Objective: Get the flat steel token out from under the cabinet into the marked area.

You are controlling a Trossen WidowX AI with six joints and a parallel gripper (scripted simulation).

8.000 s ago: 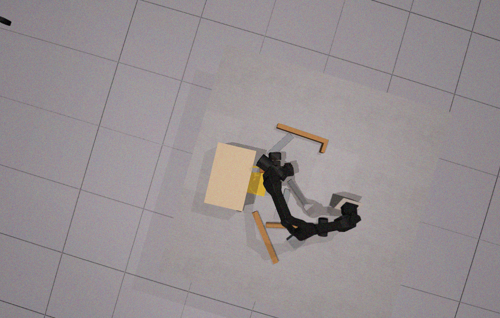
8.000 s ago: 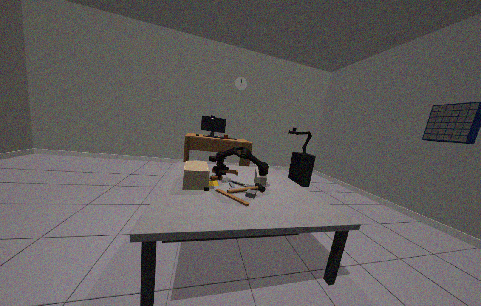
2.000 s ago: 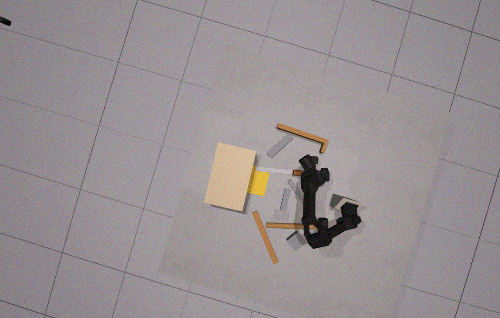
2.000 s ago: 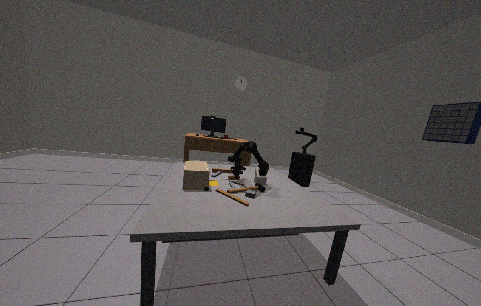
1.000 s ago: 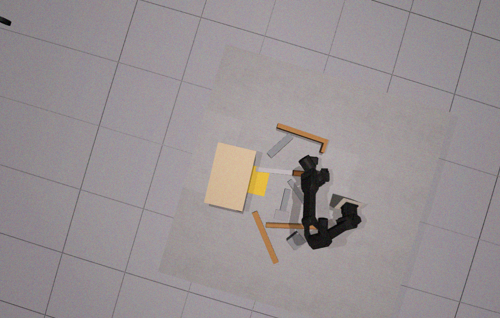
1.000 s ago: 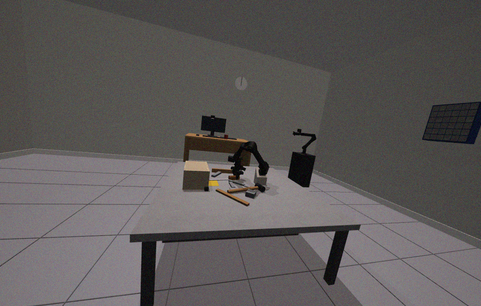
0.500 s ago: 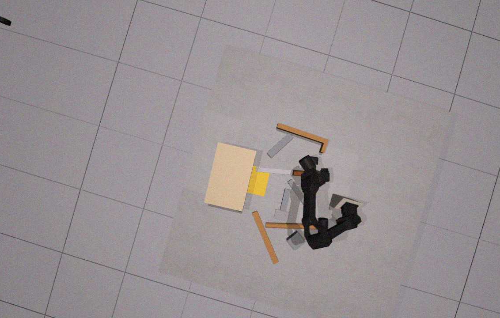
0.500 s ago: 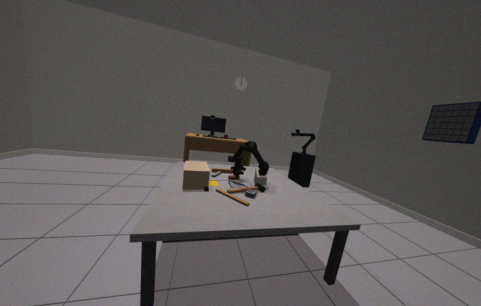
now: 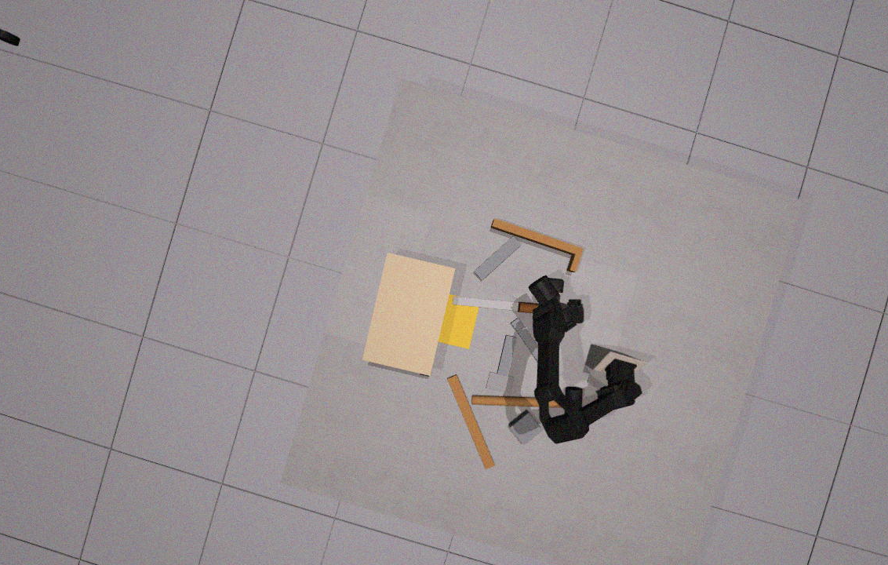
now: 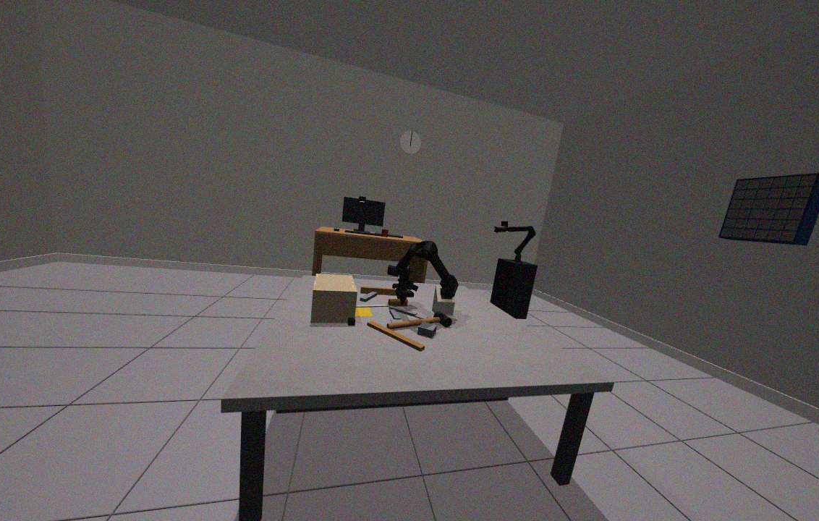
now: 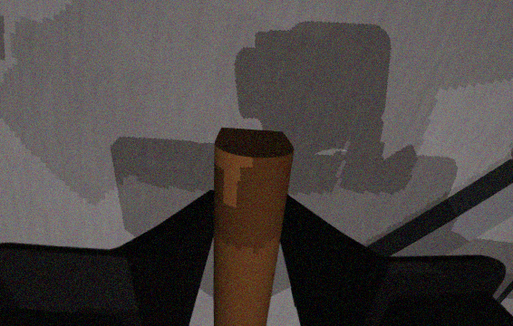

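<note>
Now: gripper tip 180 mm short of the grey bar and 110 mm to the left of it. Round my gripper tip: grey l-shaped bracket (210 mm to the left, 70 mm ahead); grey block (360 mm to the left, 40 mm behind, 10 mm above); wooden stick (390 mm to the left, 120 mm ahead).
</note>
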